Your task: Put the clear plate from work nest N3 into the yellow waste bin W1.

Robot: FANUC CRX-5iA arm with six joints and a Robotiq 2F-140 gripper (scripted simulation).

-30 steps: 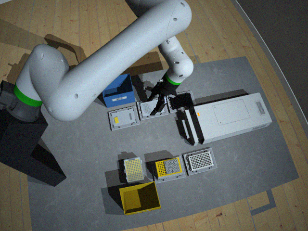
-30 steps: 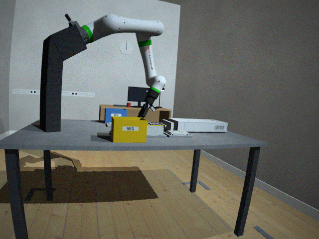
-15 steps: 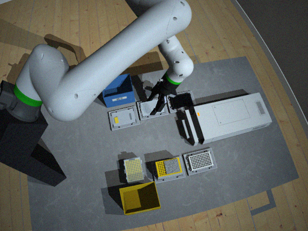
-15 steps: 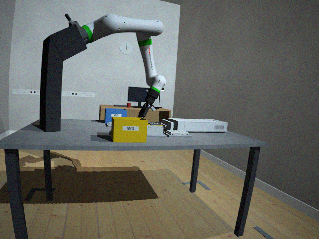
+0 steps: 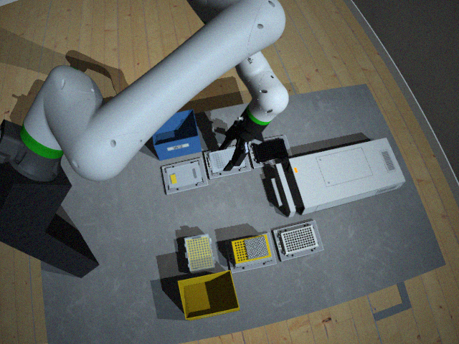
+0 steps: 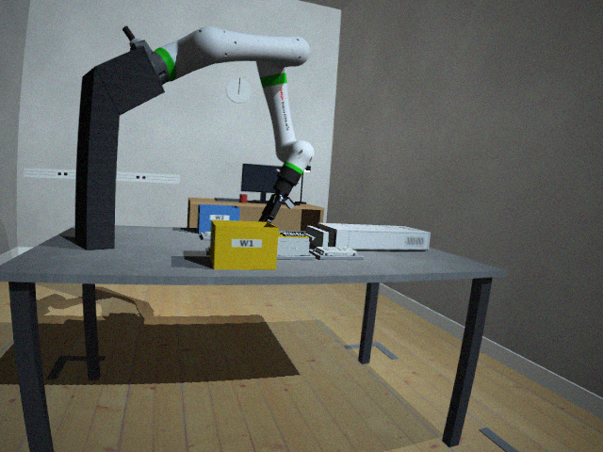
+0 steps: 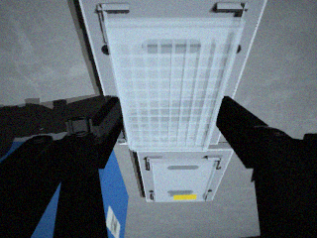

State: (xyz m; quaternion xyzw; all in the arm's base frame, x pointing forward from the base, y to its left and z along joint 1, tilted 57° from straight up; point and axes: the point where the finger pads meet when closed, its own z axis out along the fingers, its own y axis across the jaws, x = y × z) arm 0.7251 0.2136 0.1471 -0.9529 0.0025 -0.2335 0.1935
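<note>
My gripper is now 7 cm past the N3 label, 1 cm to the left of it and 4 cm above it. Round my hand: clear plate: 2 cm below; then black plate: 17 cm ahead, 3 cm to the left, 3 cm below; then blue bin: 20 cm behind, 11 cm to the left, 1 cm below.
</note>
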